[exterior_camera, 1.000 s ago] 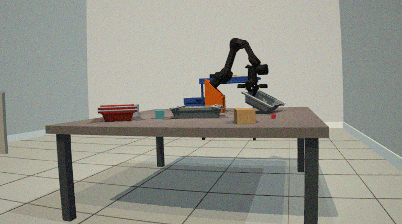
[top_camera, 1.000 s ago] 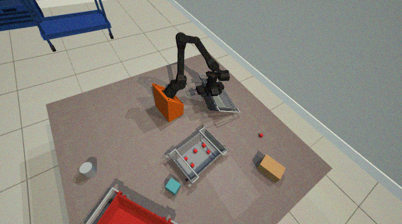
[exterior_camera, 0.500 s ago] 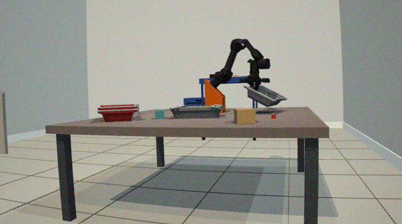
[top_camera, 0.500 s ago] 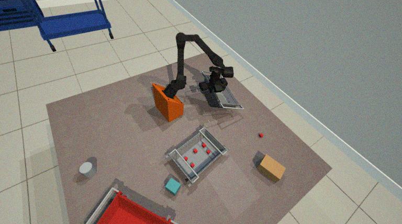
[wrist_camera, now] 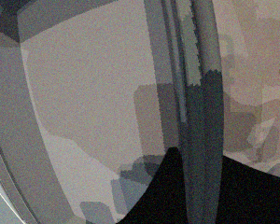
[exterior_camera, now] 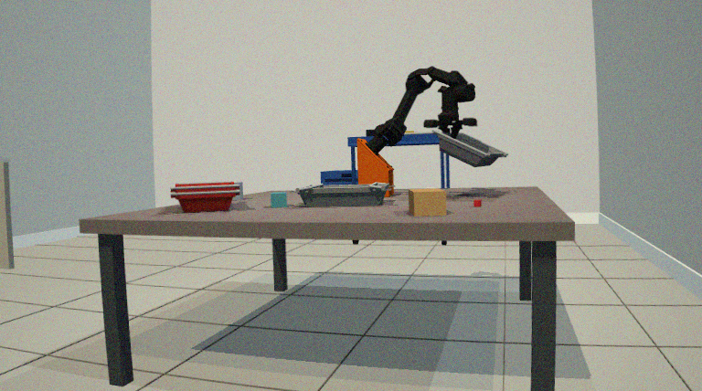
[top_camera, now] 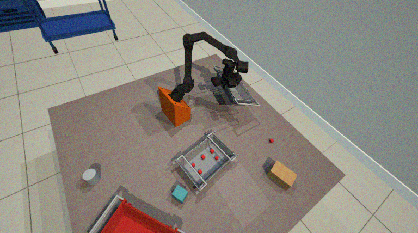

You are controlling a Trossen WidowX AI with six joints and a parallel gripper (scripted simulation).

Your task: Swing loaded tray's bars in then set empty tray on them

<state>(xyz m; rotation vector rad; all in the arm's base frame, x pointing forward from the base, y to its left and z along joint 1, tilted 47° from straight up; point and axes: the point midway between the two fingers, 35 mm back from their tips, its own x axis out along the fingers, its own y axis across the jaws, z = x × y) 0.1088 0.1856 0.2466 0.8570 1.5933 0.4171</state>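
Right now my gripper tip is 30 mm short of the tray and 80 mm to the right of it. Round my gripper tip: teal cube (310 mm ahead, 550 mm to the right, 160 mm below); tan box (570 mm ahead, 60 mm to the right, 150 mm below); grey cylinder (20 mm behind, 840 mm to the right, 150 mm below).
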